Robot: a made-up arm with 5 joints. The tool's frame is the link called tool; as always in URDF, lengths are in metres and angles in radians. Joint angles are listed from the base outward. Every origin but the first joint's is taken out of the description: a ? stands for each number. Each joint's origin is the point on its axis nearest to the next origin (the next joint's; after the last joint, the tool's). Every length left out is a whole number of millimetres.
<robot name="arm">
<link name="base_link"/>
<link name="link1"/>
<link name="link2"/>
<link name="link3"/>
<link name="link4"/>
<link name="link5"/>
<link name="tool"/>
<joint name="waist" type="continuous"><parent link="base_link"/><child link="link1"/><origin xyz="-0.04 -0.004 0.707" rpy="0 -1.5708 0"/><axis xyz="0 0 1"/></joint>
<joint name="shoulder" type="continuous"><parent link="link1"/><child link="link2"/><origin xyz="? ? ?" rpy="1.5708 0 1.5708"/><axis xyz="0 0 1"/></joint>
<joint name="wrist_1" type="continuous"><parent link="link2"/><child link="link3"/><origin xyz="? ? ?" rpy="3.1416 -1.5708 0"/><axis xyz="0 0 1"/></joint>
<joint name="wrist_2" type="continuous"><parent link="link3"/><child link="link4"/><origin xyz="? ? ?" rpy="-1.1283 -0.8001 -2.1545"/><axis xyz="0 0 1"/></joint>
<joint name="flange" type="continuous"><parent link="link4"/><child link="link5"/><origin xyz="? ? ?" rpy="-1.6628 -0.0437 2.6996"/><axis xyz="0 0 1"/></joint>
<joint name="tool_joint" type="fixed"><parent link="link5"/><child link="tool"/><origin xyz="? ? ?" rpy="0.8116 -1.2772 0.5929"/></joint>
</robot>
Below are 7 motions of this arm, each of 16 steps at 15 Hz.
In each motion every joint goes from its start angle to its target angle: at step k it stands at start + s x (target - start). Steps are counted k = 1, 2, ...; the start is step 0. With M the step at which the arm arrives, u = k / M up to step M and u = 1 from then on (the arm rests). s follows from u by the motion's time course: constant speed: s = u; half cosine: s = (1 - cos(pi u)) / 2; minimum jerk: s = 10 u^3 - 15 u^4 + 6 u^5.
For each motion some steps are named. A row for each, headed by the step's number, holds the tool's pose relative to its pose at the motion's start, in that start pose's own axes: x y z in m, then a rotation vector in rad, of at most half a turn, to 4 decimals.
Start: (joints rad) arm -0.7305 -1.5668 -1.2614 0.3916 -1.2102
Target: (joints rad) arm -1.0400 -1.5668 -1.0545 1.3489 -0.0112
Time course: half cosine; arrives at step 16
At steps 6, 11, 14, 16:
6: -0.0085 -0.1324 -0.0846 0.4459 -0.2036 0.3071
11: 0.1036 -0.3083 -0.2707 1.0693 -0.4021 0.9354
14: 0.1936 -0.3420 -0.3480 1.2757 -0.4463 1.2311
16: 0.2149 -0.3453 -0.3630 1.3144 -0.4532 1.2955

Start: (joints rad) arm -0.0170 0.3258 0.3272 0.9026 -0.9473
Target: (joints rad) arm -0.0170 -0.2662 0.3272 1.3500 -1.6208
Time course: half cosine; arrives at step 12
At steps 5, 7, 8, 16:
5: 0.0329 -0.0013 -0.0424 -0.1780 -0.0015 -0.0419
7: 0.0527 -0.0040 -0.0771 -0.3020 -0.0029 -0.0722
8: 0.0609 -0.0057 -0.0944 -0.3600 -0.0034 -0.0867
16: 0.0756 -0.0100 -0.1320 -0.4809 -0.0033 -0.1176

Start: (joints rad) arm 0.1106 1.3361 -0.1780 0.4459 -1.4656
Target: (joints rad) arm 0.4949 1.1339 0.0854 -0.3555 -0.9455
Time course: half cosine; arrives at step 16
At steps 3, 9, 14, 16:
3: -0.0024 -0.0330 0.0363 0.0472 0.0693 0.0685
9: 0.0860 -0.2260 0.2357 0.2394 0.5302 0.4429
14: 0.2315 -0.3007 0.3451 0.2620 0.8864 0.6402
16: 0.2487 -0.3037 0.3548 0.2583 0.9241 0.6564

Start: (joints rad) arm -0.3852 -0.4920 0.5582 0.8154 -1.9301
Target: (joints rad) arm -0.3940 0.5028 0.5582 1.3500 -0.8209
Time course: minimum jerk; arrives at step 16
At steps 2, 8, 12, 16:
2: -0.0013 0.0035 -0.0047 0.0154 -0.0175 -0.0077
8: 0.0020 0.0759 -0.1721 0.4397 -0.6201 -0.0439
12: 0.0854 0.0806 -0.3262 0.6459 -1.1494 0.2149
16: 0.1216 0.0719 -0.3619 0.6654 -1.2788 0.3230

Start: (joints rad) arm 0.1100 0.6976 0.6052 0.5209 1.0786
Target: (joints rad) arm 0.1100 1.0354 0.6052 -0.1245 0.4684
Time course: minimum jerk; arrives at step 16
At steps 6, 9, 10, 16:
6: 0.0122 0.0376 -0.0828 -0.1633 -0.1074 -0.1067
9: 0.0425 0.0674 -0.1842 -0.3638 -0.2318 -0.2482
10: 0.0552 0.0728 -0.2155 -0.4270 -0.2694 -0.2955
16: 0.0931 0.0775 -0.2907 -0.5836 -0.3597 -0.4202

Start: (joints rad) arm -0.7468 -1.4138 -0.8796 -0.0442 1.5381
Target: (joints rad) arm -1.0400 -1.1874 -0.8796 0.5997 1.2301
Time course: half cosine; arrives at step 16
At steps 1, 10, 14, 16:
1: -0.0007 0.0005 0.0035 -0.0026 0.0076 -0.0004
10: 0.0075 0.0059 0.2449 -0.1612 0.5204 0.0780
14: 0.0375 -0.0096 0.3315 -0.2064 0.7014 0.1659
16: 0.0428 -0.0127 0.3430 -0.2118 0.7254 0.1807

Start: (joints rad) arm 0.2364 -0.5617 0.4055 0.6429 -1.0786
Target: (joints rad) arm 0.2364 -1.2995 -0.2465 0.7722 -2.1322
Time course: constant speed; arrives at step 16
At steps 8, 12, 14, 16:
8: 0.1041 0.1109 -0.0250 -0.6791 0.2612 -0.2547
12: 0.1359 0.1195 -0.0479 -1.0571 0.4150 -0.2608
14: 0.1446 0.1138 -0.0558 -1.2509 0.4898 -0.2293
16: 0.1494 0.1024 -0.0590 -1.4456 0.5598 -0.1734

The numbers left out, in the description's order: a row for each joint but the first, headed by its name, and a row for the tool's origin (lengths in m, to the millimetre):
shoulder: -0.004 -0.016 0
wrist_1: 0.184 0 0
wrist_2: 0.017 -0.05 0
flange: 0.21 0.381 0
tool: -0.204 -0.038 0

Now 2 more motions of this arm.
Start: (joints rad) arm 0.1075 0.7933 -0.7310 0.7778 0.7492
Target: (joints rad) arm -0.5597 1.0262 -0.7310 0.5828 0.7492
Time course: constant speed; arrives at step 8
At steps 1, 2, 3, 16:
1: 0.0088 0.0127 -0.0357 0.0203 -0.0987 -0.0246
2: 0.0214 0.0255 -0.0707 0.0397 -0.1976 -0.0484
3: 0.0378 0.0383 -0.1045 0.0584 -0.2966 -0.0713
16: 0.1697 0.0963 -0.2450 0.1382 -0.7929 -0.1715

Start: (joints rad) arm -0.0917 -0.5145 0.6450 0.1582 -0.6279
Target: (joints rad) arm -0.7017 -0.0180 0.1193 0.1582 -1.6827
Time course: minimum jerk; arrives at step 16
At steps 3, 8, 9, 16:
3: -0.0036 0.0019 -0.0260 -0.0385 -0.0465 -0.0099
8: 0.0347 0.0309 -0.2493 -0.3226 -0.4528 -0.2264
9: 0.0630 0.0431 -0.2947 -0.3746 -0.5393 -0.3171
16: 0.1874 0.0942 -0.3905 -0.4884 -0.7254 -0.6994

